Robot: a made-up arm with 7 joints. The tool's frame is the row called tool.
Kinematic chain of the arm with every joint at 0, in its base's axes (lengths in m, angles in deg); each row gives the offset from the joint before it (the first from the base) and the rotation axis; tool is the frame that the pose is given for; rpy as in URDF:
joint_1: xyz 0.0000 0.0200 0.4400 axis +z
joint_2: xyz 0.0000 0.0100 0.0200 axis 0 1 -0.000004
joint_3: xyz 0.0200 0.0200 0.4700 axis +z
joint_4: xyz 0.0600 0.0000 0.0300 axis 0 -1 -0.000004
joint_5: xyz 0.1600 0.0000 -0.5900 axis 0 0.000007 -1
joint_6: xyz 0.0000 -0.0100 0.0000 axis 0 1 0.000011
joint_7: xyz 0.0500 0.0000 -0.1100 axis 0 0.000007 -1
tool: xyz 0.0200 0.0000 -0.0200 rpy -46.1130 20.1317 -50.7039
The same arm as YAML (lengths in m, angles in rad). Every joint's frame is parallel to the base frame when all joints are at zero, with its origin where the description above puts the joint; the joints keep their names.
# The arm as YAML. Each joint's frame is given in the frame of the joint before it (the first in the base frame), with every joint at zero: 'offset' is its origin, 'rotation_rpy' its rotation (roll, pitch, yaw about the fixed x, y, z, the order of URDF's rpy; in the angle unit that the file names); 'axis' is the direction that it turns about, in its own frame. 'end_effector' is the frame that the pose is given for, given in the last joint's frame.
length_unit: m
angle_unit: rad
chain:
  - id: joint_1
    offset: [0.0, 0.02, 0.44]
    rotation_rpy: [0.0, 0.0, 0.0]
    axis: "+z"
  - id: joint_2
    offset: [0.0, 0.01, 0.02]
    rotation_rpy: [0.0, 0.0, 0.0]
    axis: "+y"
  - id: joint_3
    offset: [0.02, 0.02, 0.47]
    rotation_rpy: [0.0, 0.0, 0.0]
    axis: "+z"
  - id: joint_4
    offset: [0.06, 0.0, 0.03]
    rotation_rpy: [0.0, 0.0, 0.0]
    axis: "-y"
  - id: joint_5
    offset: [0.16, 0.0, -0.59]
    rotation_rpy: [0.0, 0.0, 0.0]
    axis: "-z"
  - id: joint_6
    offset: [0.0, -0.01, 0.0]
    rotation_rpy: [0.0, 0.0, 0.0]
    axis: "+y"
  - id: joint_7
    offset: [0.05, 0.0, -0.11]
    rotation_rpy: [0.0, 0.0, 0.0]
    axis: "-z"
end_effector:
  offset: [0.02, 0.0, -0.02]
  rotation_rpy: [-0.8048, 0.3514, -0.8849]

